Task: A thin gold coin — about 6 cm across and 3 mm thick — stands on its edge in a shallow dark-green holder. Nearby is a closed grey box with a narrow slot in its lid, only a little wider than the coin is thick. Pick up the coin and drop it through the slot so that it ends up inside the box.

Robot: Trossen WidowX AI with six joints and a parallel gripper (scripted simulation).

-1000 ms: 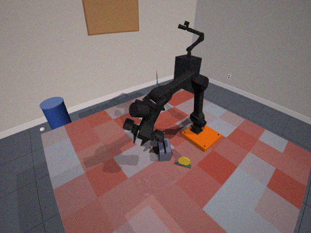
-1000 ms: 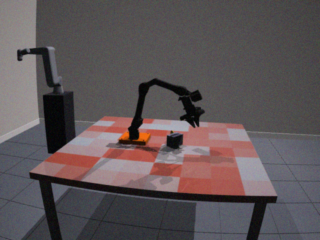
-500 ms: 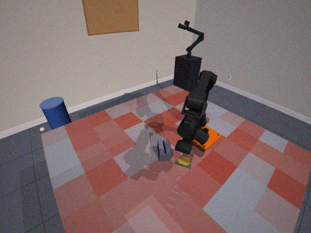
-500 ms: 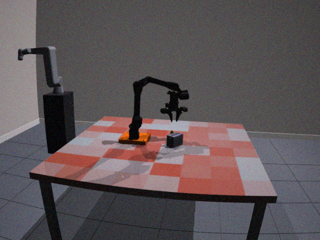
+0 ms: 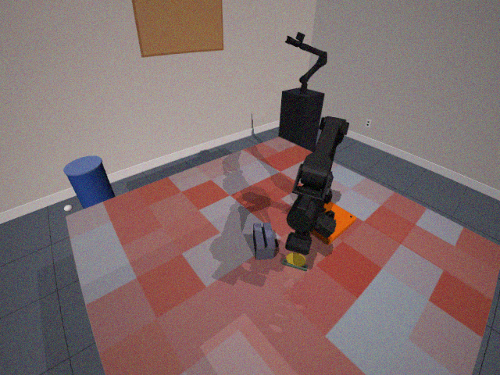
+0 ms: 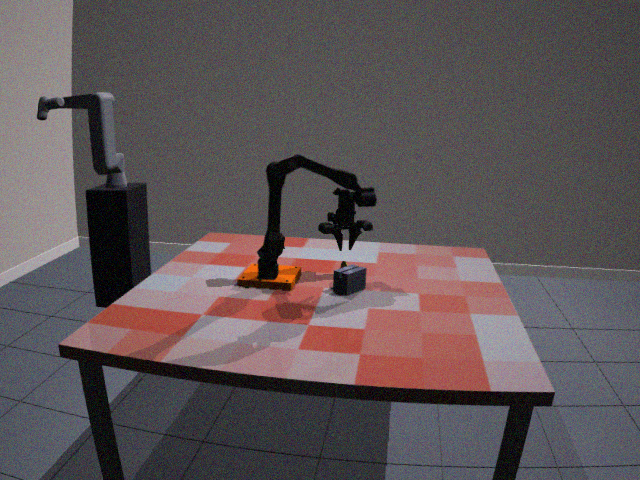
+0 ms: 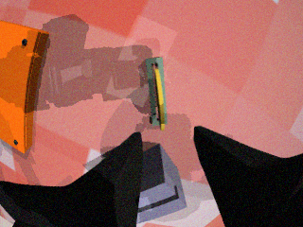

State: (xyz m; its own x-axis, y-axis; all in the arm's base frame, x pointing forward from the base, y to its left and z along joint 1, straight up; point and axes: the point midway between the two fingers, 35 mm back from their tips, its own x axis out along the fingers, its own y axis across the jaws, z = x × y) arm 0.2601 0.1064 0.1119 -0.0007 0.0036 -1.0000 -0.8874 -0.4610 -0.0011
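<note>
Right now my gripper tip is 7 cm above the gold coin.
</note>
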